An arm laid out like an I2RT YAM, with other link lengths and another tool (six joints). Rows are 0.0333 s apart.
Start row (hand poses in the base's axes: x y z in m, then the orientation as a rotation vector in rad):
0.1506, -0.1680, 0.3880, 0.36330, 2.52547, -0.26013
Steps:
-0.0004, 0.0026, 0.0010, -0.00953, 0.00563, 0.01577
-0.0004, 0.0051, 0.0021, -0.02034, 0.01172, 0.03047
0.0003, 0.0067, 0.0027, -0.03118, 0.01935, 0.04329
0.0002, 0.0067, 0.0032, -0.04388, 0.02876, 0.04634
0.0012, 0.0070, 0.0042, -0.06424, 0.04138, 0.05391
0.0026, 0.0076, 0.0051, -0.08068, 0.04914, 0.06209
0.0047, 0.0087, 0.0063, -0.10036, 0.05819, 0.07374
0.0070, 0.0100, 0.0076, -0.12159, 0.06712, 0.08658
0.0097, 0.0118, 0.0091, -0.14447, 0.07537, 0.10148
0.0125, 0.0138, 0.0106, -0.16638, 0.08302, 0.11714
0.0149, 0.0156, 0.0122, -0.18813, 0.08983, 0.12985
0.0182, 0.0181, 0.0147, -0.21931, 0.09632, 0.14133
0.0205, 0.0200, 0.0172, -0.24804, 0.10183, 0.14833
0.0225, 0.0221, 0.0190, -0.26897, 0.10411, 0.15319
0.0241, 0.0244, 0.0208, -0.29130, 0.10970, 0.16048
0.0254, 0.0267, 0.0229, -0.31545, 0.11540, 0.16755
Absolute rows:
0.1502, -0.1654, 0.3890, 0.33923, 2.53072, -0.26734
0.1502, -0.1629, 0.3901, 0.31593, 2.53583, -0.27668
0.1509, -0.1613, 0.3907, 0.29487, 2.54206, -0.28716
0.1508, -0.1613, 0.3912, 0.28537, 2.54852, -0.30427
0.1518, -0.1610, 0.3922, 0.26677, 2.55647, -0.33008
0.1532, -0.1604, 0.3931, 0.24919, 2.56048, -0.34952
0.1553, -0.1593, 0.3943, 0.22570, 2.56493, -0.37200
0.1576, -0.1580, 0.3956, 0.19998, 2.56858, -0.39592
0.1603, -0.1562, 0.3971, 0.17092, 2.57084, -0.42090
0.1631, -0.1542, 0.3986, 0.14124, 2.57242, -0.44416
0.1655, -0.1524, 0.4002, 0.11543, 2.57269, -0.46813
0.1688, -0.1499, 0.4027, 0.08740, 2.56902, -0.50421
0.1711, -0.1480, 0.4052, 0.06618, 2.56451, -0.53869
0.1731, -0.1459, 0.4070, 0.05122, 2.55926, -0.56332
0.1747, -0.1436, 0.4088, 0.03213, 2.55642, -0.58966
0.1760, -0.1413, 0.4109, 0.01253, 2.55264, -0.61832

